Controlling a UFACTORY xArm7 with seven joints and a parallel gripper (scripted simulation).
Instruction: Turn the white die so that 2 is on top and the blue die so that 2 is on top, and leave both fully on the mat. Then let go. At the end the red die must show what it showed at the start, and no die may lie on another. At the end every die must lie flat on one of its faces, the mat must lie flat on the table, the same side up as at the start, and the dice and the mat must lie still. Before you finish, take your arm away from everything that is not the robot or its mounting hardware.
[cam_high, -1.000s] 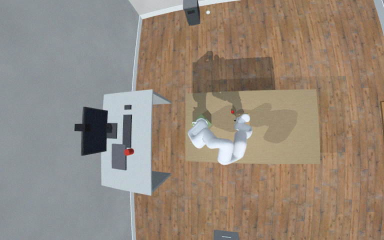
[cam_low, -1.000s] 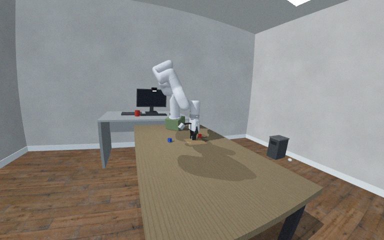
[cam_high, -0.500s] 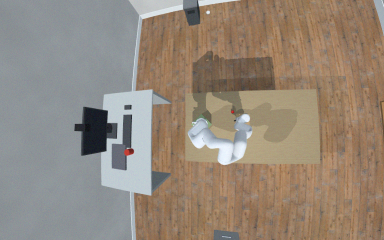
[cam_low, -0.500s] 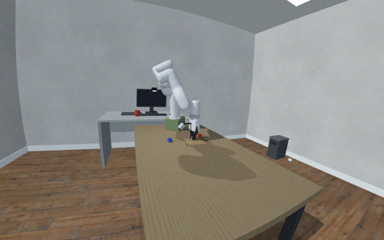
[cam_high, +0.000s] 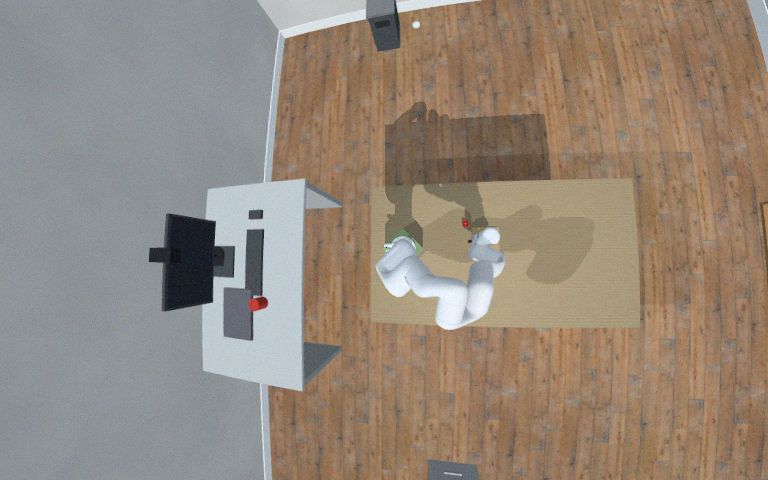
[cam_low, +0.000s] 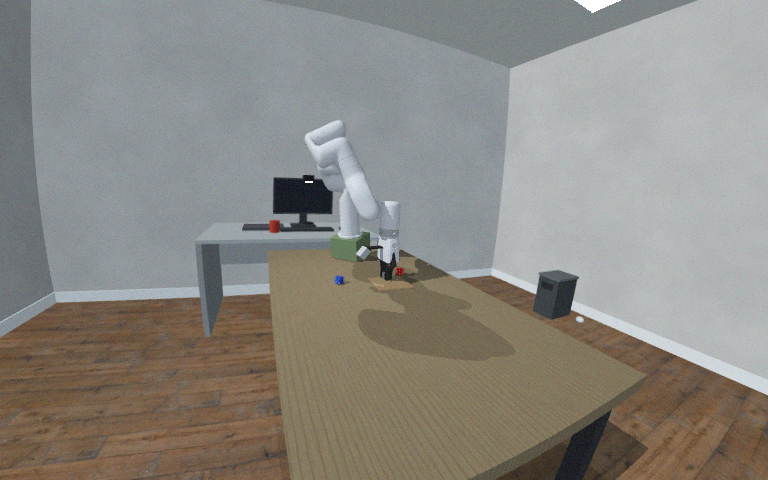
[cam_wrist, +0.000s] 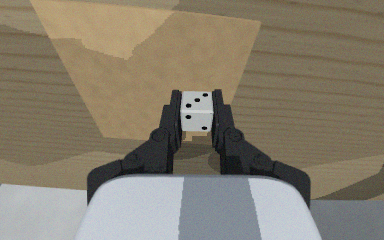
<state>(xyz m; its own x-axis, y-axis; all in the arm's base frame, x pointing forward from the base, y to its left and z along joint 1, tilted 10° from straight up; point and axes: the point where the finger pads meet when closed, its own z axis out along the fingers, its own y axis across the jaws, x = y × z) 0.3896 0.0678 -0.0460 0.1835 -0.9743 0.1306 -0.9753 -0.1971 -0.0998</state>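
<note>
The white die is 1 cm below my hand. The rest, counted from my hand: red die 7 cm behind, 9 cm to the left, 2 cm below; then tan mat 4 cm ahead, 1 cm to the left, 3 cm below; then blue die 1 cm ahead, 19 cm to the right, 2 cm below.
</note>
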